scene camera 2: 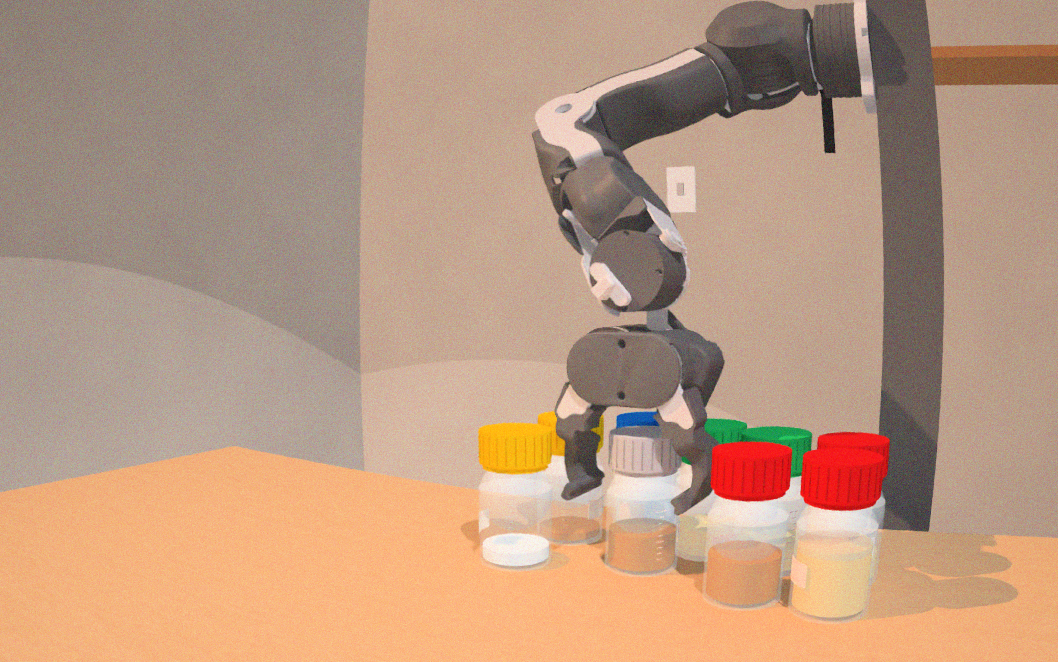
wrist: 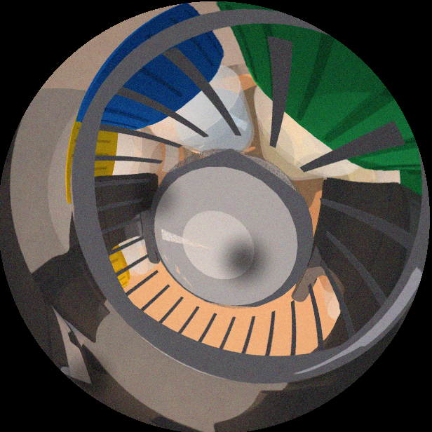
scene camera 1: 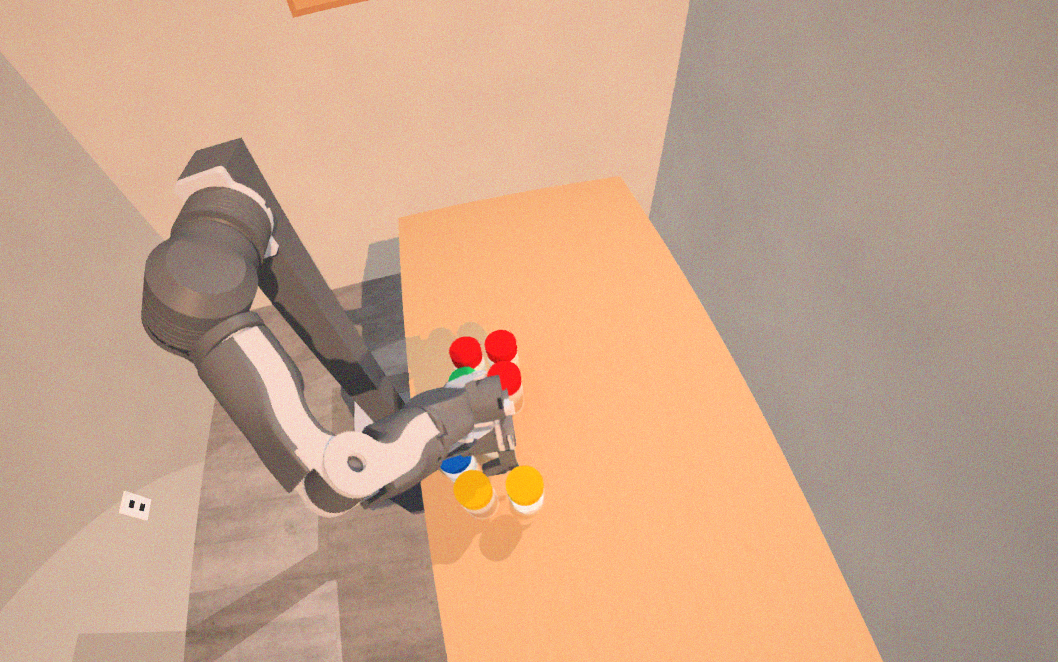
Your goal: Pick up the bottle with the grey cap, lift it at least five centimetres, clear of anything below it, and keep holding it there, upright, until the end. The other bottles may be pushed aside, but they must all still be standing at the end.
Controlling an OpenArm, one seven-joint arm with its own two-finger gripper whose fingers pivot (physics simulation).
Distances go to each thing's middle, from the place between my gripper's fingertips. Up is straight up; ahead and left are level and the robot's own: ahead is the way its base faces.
Scene:
My hand is 10 cm to the right of the red-capped bottle [scene camera 2: 747, 525] and 3 cm short of it. The rest, counted from my hand: grey-capped bottle [scene camera 2: 642, 532]: 1 cm to the left.

